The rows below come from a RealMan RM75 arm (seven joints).
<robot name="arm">
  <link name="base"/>
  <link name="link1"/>
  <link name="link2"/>
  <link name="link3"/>
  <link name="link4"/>
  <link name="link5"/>
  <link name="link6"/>
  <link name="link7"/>
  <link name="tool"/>
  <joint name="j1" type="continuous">
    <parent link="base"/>
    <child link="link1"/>
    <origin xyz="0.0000 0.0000 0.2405"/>
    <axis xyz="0 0 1"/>
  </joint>
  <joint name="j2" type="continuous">
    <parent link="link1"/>
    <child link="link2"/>
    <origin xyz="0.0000 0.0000 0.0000"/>
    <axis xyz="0 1 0"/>
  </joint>
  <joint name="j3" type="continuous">
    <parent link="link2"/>
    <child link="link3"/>
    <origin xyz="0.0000 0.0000 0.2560"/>
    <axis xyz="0 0 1"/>
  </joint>
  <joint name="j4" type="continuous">
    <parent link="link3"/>
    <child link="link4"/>
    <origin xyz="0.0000 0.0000 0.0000"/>
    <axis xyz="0 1 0"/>
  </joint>
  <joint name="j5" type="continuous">
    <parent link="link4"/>
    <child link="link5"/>
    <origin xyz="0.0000 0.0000 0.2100"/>
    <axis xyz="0 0 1"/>
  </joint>
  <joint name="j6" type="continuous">
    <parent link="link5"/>
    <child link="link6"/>
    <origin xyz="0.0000 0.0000 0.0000"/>
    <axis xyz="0 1 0"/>
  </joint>
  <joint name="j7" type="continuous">
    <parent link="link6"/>
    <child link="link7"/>
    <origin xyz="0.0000 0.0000 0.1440"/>
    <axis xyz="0 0 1"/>
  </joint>
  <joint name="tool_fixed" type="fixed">
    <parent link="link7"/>
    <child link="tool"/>
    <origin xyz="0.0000 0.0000 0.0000"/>
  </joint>
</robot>
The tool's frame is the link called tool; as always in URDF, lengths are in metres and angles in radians. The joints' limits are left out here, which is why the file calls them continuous.
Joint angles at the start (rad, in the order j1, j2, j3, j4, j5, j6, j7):
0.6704, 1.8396, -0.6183, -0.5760, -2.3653, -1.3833, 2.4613
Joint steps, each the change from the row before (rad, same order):
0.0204, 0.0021, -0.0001, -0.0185, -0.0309, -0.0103, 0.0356
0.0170, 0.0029, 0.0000, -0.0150, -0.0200, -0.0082, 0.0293
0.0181, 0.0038, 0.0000, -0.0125, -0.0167, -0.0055, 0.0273
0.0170, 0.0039, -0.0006, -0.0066, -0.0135, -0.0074, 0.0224
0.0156, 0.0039, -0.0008, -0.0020, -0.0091, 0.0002, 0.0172
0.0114, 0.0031, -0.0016, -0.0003, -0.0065, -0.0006, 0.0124
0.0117, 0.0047, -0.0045, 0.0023, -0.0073, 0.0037, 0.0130
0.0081, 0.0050, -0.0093, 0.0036, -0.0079, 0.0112, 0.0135
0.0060, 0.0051, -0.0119, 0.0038, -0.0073, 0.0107, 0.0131
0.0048, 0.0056, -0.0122, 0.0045, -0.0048, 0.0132, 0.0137
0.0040, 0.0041, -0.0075, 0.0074, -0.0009, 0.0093, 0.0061
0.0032, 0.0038, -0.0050, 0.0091, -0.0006, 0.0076, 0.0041
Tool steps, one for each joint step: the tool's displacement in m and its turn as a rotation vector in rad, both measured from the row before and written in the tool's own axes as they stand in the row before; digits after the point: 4 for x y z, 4 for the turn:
-0.0061, 0.0060, 0.0001, 0.0144, 0.0136, -0.0006
-0.0052, 0.0059, 0.0003, 0.0075, 0.0077, 0.0011
-0.0053, 0.0065, 0.0010, 0.0049, 0.0051, 0.0007
-0.0037, 0.0064, 0.0018, 0.0003, 0.0094, 0.0009
-0.0035, 0.0057, 0.0023, 0.0001, 0.0040, 0.0005
-0.0021, 0.0042, 0.0020, -0.0005, 0.0051, 0.0004
-0.0015, 0.0042, 0.0033, 0.0017, 0.0066, 0.0007
-0.0007, 0.0023, 0.0037, 0.0089, 0.0051, 0.0023
0.0002, 0.0018, 0.0038, 0.0100, 0.0072, 0.0023
0.0003, 0.0015, 0.0040, 0.0091, 0.0048, 0.0045
0.0007, 0.0014, 0.0035, 0.0024, 0.0047, 0.0026
0.0013, 0.0010, 0.0034, 0.0003, 0.0057, 0.0039

